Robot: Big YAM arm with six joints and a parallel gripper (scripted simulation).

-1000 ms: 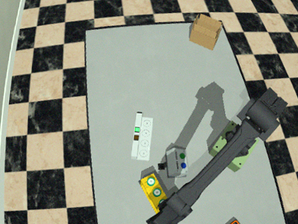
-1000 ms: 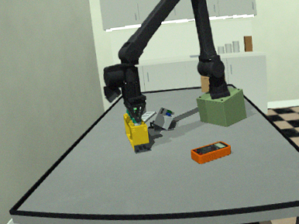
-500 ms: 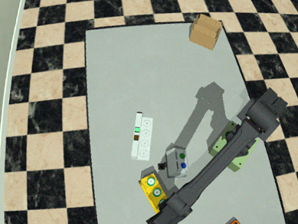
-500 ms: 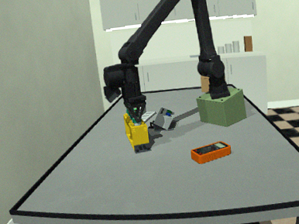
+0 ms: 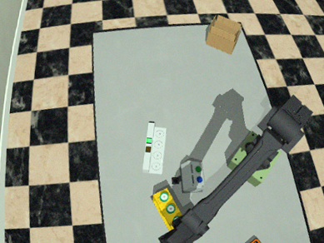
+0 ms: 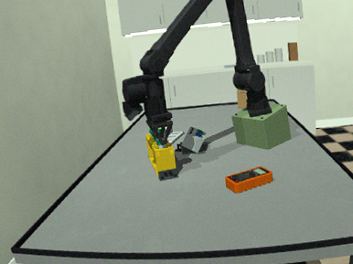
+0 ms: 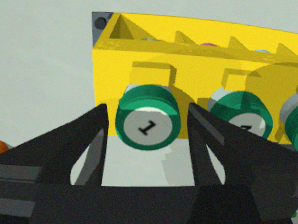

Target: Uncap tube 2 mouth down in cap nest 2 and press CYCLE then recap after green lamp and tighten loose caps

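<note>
My gripper is now 5 cm to the left of the cap and 2 cm short of it. Also, from my hand: grey key housing: 24 cm to the right, 8 cm behind, 6 cm below; then green READY key: 26 cm to the right, 10 cm behind, 5 cm below; then blue cycle key: 21 cm to the right, 10 cm behind, 5 cm below.
</note>
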